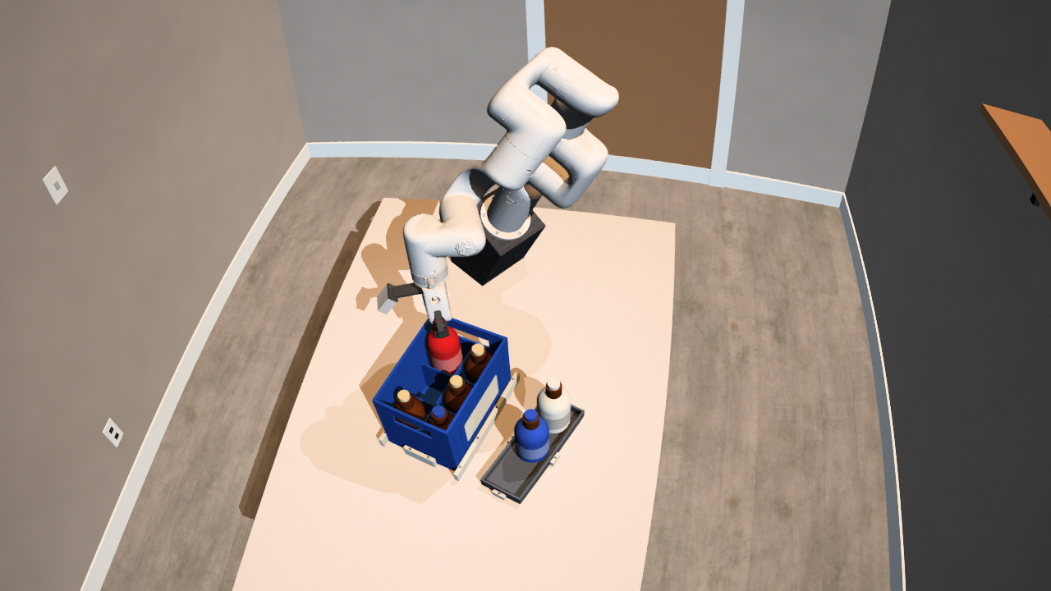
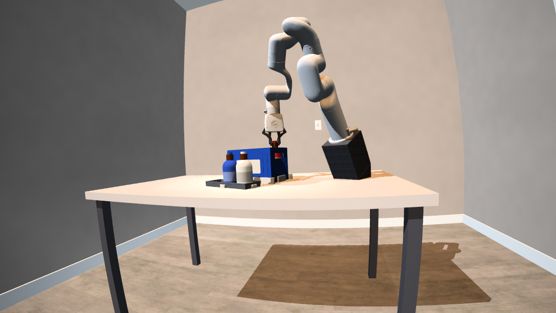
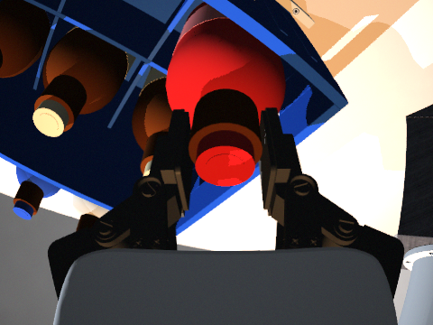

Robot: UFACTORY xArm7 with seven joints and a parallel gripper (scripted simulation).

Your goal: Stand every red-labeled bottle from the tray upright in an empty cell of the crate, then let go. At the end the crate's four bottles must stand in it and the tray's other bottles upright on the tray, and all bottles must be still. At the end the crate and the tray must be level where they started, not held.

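Right now the red-labeled bottle is 70 mm below my hand. Also, from my hand: white-labeled bottle: 270 mm to the left, 120 mm below, 20 mm ahead; then blue-labeled bottle: 250 mm to the left, 120 mm below, 110 mm ahead; then blue crate: 120 mm below, 90 mm ahead, 40 mm to the left.
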